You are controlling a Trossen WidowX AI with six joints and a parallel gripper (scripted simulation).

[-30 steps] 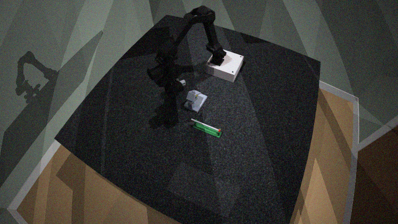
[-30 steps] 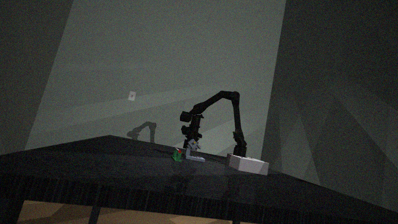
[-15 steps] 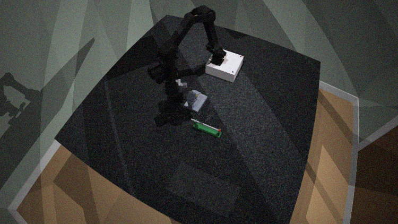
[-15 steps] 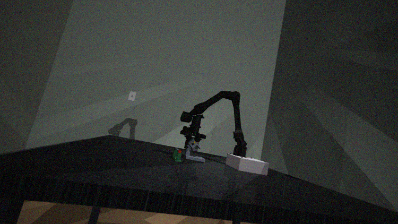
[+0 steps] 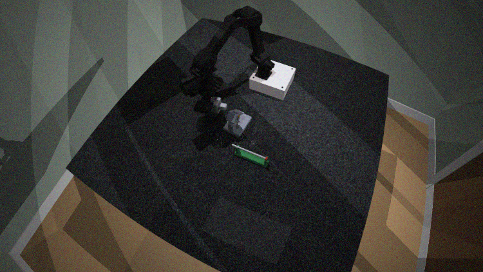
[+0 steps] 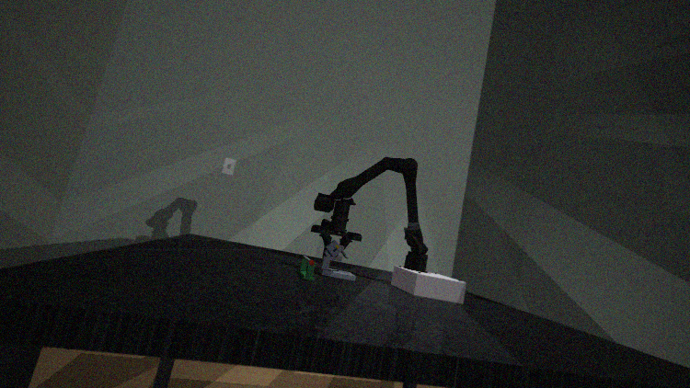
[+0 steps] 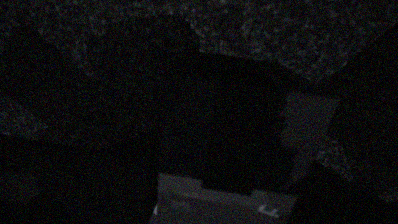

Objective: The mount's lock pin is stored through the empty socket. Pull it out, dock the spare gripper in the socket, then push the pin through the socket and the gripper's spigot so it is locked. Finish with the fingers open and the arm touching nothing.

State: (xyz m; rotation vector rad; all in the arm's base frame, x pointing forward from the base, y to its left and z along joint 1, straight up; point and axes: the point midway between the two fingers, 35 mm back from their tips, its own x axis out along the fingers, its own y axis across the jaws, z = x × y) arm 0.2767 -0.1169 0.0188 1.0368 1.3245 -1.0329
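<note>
The spare gripper is 1 cm to the left of my gripper tip and 2 cm above it. Round my gripper tip: green pad 11 cm ahead, 26 cm to the left, 3 cm below; then socket 1 cm ahead, 13 cm to the left.
</note>
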